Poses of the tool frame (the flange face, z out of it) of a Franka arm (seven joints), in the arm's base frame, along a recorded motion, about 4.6 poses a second.
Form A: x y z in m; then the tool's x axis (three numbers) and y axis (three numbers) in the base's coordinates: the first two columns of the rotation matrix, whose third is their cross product.
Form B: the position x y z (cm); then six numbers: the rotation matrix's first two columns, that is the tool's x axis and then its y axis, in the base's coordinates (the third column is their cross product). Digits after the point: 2 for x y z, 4 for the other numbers.
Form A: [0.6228, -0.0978, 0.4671, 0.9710, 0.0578, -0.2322, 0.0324, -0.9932, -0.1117]
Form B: [62.28, -9.78, 46.71, 0.9710, 0.0578, -0.2322, 0.0324, -0.9932, -0.1117]
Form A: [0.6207, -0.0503, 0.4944, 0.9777, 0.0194, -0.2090, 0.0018, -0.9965, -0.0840]
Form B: [62.07, -5.03, 49.44, 0.9777, 0.0194, -0.2090, 0.0018, -0.9965, -0.0840]
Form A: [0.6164, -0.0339, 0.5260, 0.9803, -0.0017, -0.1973, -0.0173, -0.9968, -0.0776]
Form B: [61.64, -3.39, 52.60, 0.9803, -0.0017, -0.1973, -0.0173, -0.9968, -0.0776]
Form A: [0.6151, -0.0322, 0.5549, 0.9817, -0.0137, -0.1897, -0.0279, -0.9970, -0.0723]
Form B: [61.51, -3.22, 55.49, 0.9817, -0.0137, -0.1897, -0.0279, -0.9970, -0.0723]
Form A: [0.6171, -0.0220, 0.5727, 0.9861, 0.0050, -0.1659, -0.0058, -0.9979, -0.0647]
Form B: [61.71, -2.20, 57.27, 0.9861, 0.0050, -0.1659, -0.0058, -0.9979, -0.0647]
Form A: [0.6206, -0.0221, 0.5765, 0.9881, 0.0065, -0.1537, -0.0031, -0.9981, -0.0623]
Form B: [62.06, -2.21, 57.65, 0.9881, 0.0065, -0.1537, -0.0031, -0.9981, -0.0623]
